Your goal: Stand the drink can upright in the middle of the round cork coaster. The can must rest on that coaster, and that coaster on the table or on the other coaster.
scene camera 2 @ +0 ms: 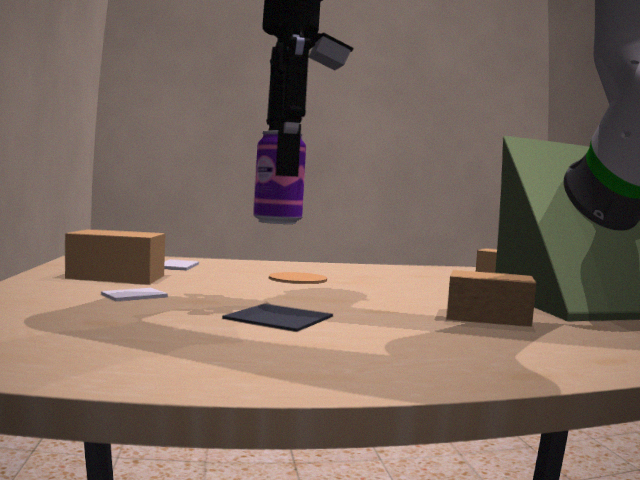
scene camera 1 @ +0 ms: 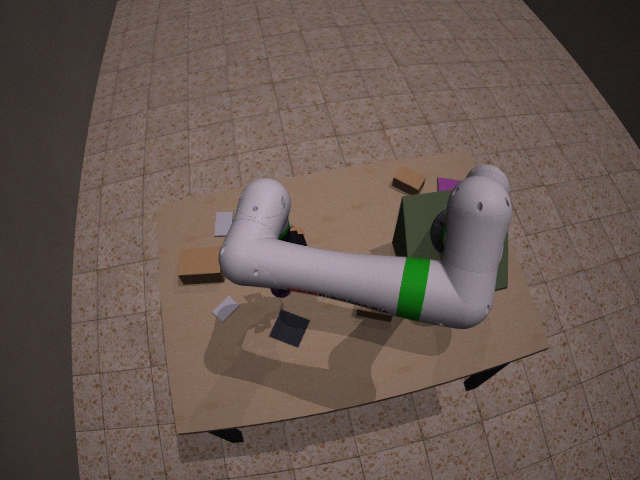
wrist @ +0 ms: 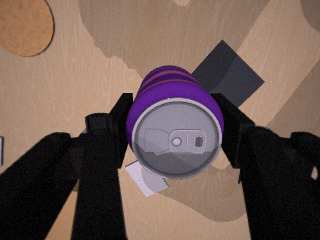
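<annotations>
There is a dark square coaster, and I see it in scene camera 1, in scene camera 2 and in the wrist view (223, 71). On the coaster, (scene camera 1: 289, 328) and (scene camera 2: 278, 315) are the same spot.
</annotations>
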